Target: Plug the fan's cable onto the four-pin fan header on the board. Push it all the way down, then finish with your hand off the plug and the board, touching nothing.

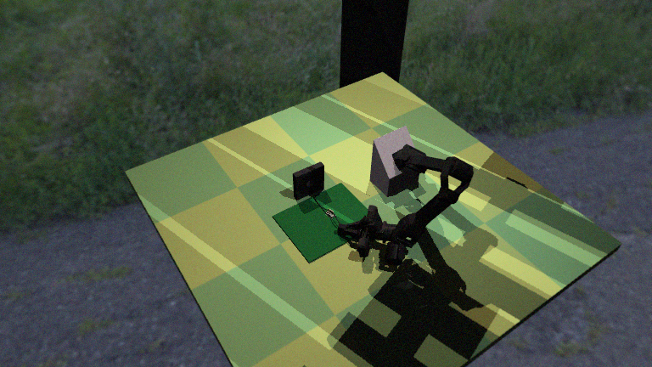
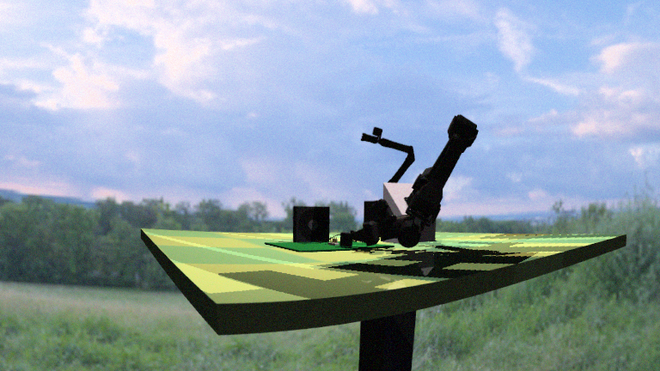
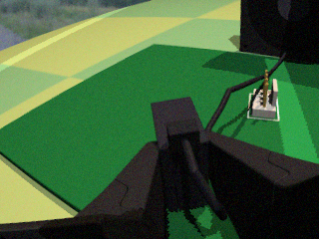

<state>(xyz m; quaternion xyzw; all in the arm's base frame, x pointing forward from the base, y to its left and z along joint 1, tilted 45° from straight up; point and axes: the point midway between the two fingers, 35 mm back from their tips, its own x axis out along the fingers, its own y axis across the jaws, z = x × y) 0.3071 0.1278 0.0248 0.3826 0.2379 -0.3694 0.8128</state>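
Now: the black plug 10 mm below my gripper tip. From my gripper tip the other things lie so: green board 10 mm ahead, 90 mm to the right, 50 mm below; black fan 20 mm behind, 230 mm to the right, 20 mm above.
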